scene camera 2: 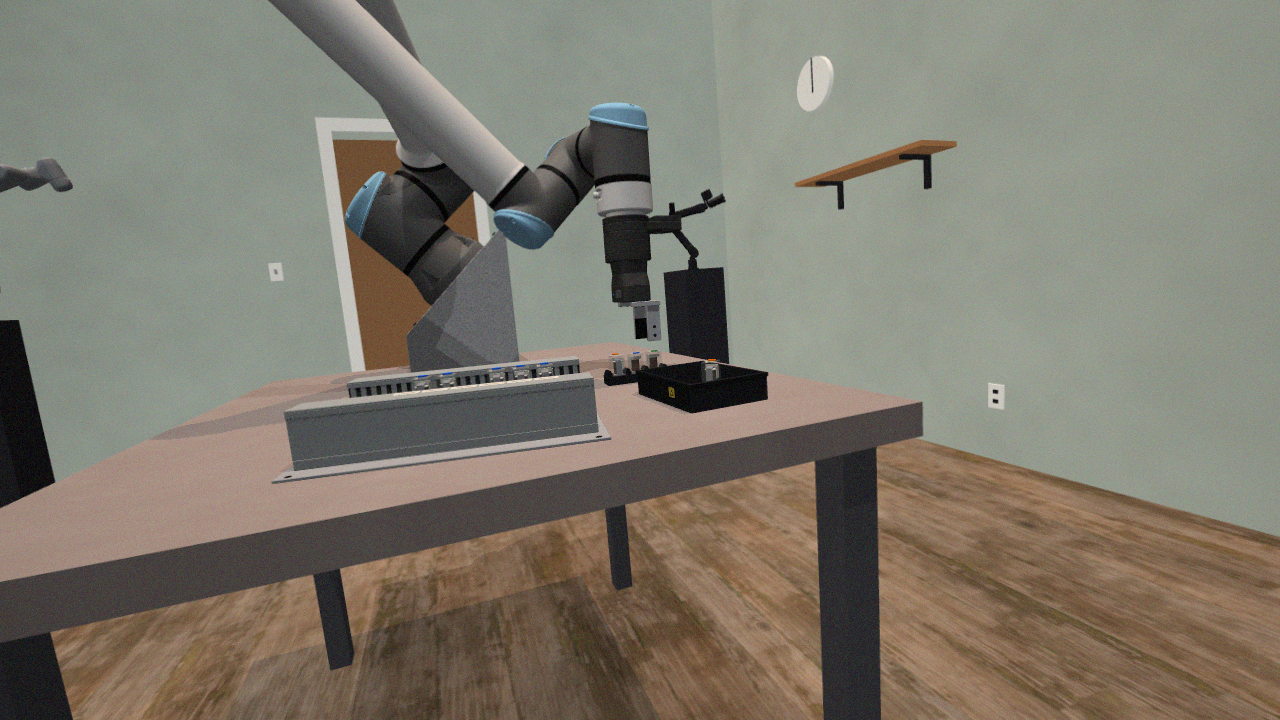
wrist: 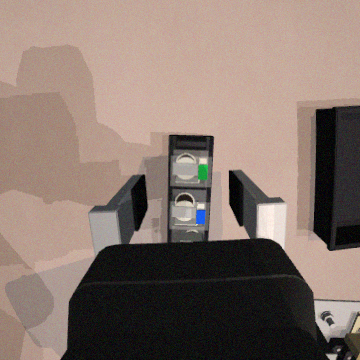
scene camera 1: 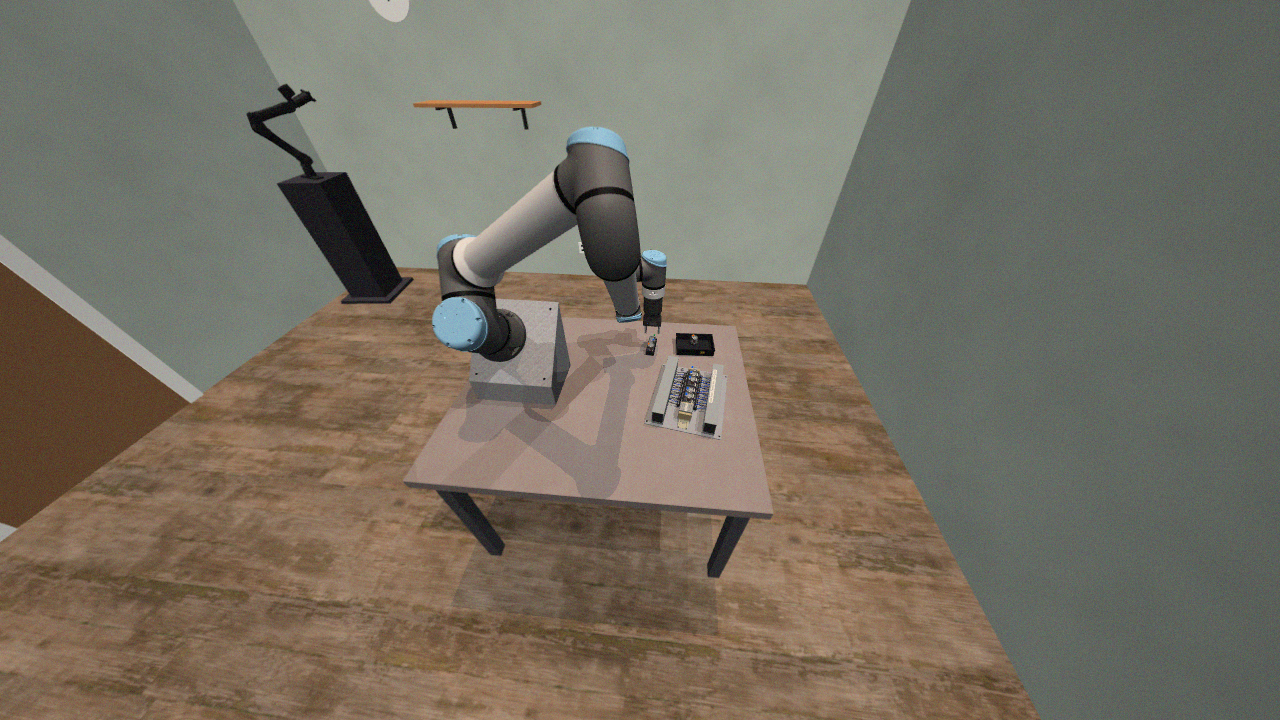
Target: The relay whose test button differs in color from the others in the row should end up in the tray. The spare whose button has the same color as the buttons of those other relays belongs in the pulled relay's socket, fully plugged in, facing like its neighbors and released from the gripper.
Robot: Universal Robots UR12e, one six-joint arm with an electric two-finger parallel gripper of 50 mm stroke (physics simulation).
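Places are measured from the arm's base along level axes (x ahead, y left, z up), in metres.
Where they show: gripper, fingertip midpoint: (scene camera 2: 647, 339) (wrist: 187, 189) (scene camera 1: 652, 332); arm's base at its link origin: (scene camera 1: 500, 335).
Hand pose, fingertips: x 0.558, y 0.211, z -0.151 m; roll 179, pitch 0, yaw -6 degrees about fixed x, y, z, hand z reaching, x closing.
Observation:
Things, the pixels of their top centre, and the offset from my fingertips.
- black spare holder at its top centre: (wrist: 188, 204) (scene camera 2: 636, 367) (scene camera 1: 651, 343) dx -0.003, dy -0.025, dz -0.044 m
- spare with a green button, top centre: (wrist: 190, 171) (scene camera 2: 652, 349) dx +0.003, dy +0.007, dz -0.018 m
- blue-button spare at its top centre: (wrist: 188, 216) (scene camera 2: 634, 352) dx -0.003, dy -0.025, dz -0.018 m
- third spare at its top centre: (wrist: 187, 256) (scene camera 2: 616, 354) dx -0.008, dy -0.056, dz -0.018 m
- relay with an orange top mark, top centre: (scene camera 2: 710, 360) dx +0.188, dy -0.003, dz -0.020 m
- black tray at its top centre: (scene camera 2: 697, 371) (scene camera 1: 695, 341) dx +0.189, dy -0.026, dz -0.032 m
- mounting plate at its top centre: (scene camera 2: 465, 426) (scene camera 1: 688, 397) dx +0.130, dy -0.324, dz -0.064 m
My gripper (scene camera 1: 652, 331) (scene camera 2: 647, 323) (wrist: 187, 189) is open and empty above the black spare holder (scene camera 1: 650, 351) (scene camera 2: 617, 379) (wrist: 191, 139). In the wrist view its fingers stand left and right of the holder. A spare with a green button (wrist: 190, 168) sits at the holder's far end, with the blue-button spare (wrist: 186, 212) next to it. A third spare (wrist: 192, 235) is mostly hidden by the gripper body. A relay with an orange top mark (scene camera 2: 710, 370) stands in the black tray (scene camera 2: 729, 394) (scene camera 1: 694, 351) (wrist: 325, 175). Several blue-button relays (scene camera 2: 521, 372) stand in the row, with a gap among them.
Two grey ducts flank the relay row; the near duct (scene camera 2: 438, 428) hides the sockets in scene camera 2. The ducts stand on a mounting plate (scene camera 2: 447, 454) (scene camera 1: 664, 428). The tray lies right of the spare holder. The table edge (scene camera 2: 805, 428) runs beyond the tray.

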